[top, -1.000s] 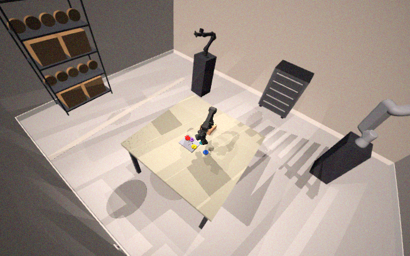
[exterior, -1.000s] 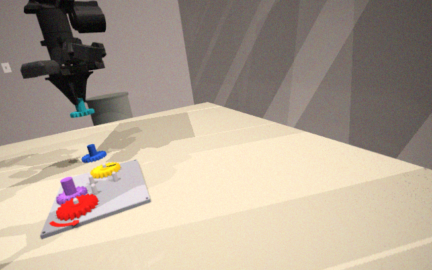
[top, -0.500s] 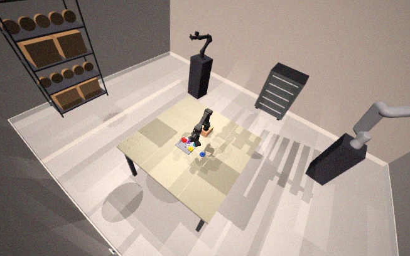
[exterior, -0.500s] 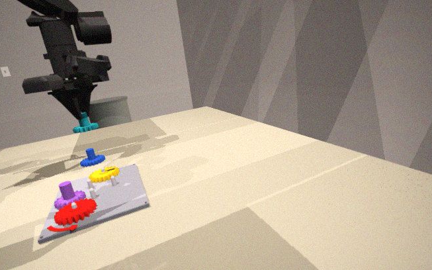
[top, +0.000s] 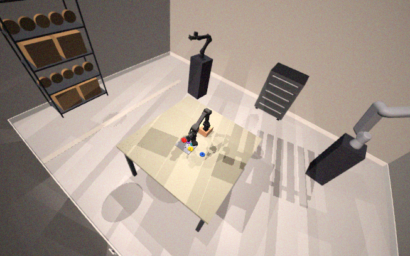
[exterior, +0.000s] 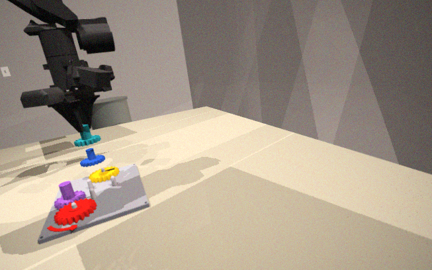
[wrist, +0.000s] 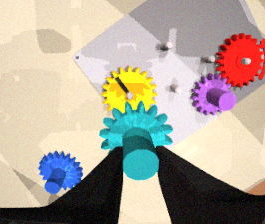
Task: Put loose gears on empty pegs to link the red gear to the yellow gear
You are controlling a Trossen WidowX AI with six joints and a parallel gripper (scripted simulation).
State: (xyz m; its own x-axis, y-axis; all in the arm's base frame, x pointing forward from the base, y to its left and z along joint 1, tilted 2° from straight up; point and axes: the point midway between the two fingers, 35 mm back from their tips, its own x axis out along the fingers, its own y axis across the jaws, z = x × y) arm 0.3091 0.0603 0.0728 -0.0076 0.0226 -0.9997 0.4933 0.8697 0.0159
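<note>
The grey board lies 11 cm below my gripper tip, 8 cm to the right of it and 1 cm ahead of it. Also, from my gripper tip: yellow gear: 11 cm below, 1 cm ahead; teal gear: 1 cm below; purple gear: 10 cm below, 9 cm to the right, 4 cm behind.
</note>
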